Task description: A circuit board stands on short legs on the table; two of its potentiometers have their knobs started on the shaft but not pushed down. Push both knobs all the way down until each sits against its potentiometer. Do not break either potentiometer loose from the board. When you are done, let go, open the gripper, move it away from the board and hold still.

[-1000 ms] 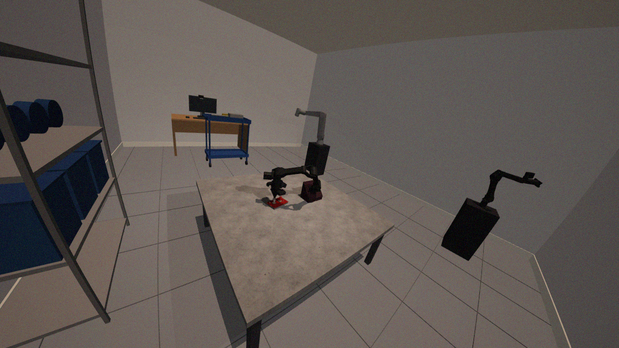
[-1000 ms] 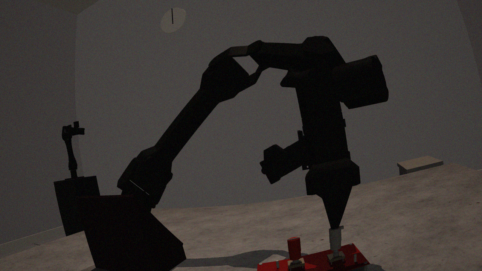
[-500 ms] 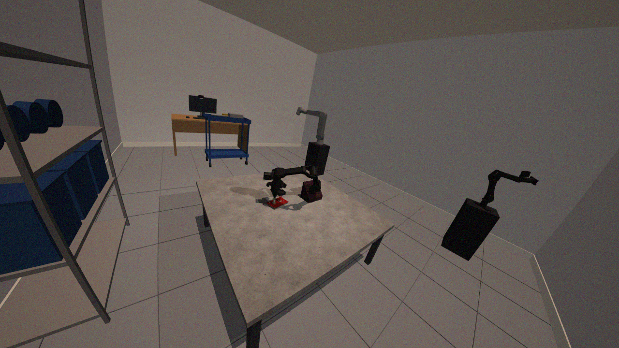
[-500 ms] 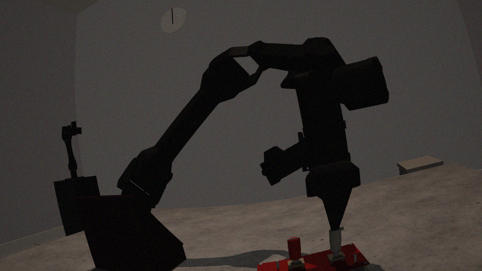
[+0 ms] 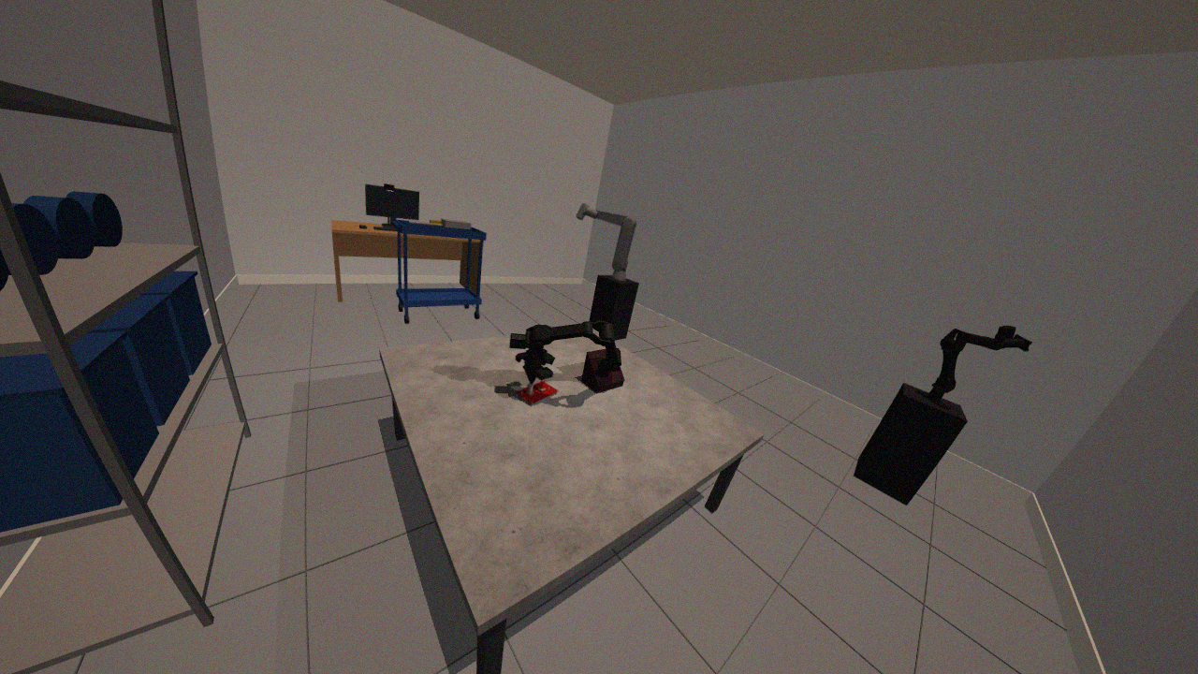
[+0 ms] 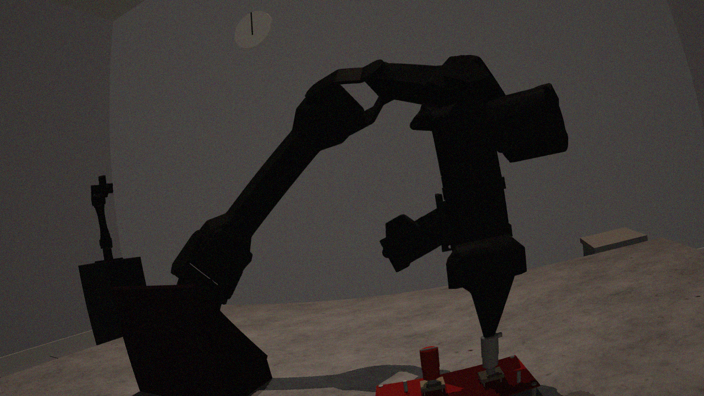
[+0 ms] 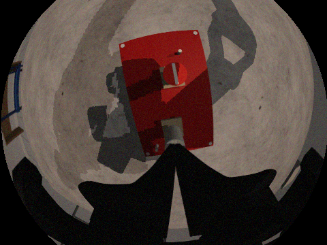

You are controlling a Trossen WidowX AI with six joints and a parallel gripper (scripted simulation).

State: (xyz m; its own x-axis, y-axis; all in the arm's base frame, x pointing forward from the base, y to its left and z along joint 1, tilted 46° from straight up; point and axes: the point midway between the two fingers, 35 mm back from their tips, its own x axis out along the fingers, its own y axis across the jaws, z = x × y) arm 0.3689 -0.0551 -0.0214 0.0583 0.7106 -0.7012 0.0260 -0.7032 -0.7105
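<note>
My gripper tip is now 20 mm above the grey knob. Round my gripper tip: red knob (60 mm behind, 20 mm below).
</note>
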